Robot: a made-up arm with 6 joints.
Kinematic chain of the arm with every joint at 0, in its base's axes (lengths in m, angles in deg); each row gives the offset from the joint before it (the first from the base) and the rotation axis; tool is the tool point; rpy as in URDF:
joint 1: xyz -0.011 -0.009 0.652 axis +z
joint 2: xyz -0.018 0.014 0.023 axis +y
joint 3: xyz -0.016 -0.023 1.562 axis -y
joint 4: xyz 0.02 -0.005 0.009 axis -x
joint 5: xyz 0.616 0 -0.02 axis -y
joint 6: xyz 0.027 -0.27 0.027 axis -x
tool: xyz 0.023 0.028 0.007 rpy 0 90 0
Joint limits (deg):
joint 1: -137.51..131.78
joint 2: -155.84..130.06
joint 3: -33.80..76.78
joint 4: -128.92..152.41
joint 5: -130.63..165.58
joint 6: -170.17..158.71
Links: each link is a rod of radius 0.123 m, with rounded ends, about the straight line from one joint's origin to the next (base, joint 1, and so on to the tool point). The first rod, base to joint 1, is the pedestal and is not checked.
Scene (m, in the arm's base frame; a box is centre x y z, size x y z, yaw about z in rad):
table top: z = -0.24
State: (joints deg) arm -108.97 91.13 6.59 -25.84 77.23 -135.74
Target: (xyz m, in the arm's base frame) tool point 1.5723 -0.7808 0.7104
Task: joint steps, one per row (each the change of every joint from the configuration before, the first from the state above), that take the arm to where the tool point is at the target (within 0.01 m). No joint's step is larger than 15 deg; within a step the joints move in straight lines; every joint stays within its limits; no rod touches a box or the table.
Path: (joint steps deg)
1: 13.23 -3.13 1.43 -0.01 0.06 0.12
2: 13.24 -3.13 1.43 -0.02 0.05 0.12
3: 13.23 -3.13 1.44 -0.01 0.06 0.12
4: 13.24 -3.12 1.43 -0.01 0.05 0.12
5: 13.23 -3.13 1.43 -0.02 0.06 0.12
6: 13.24 -3.13 1.43 -0.01 0.06 0.11
7: 13.23 -3.13 1.44 -0.01 0.05 0.12

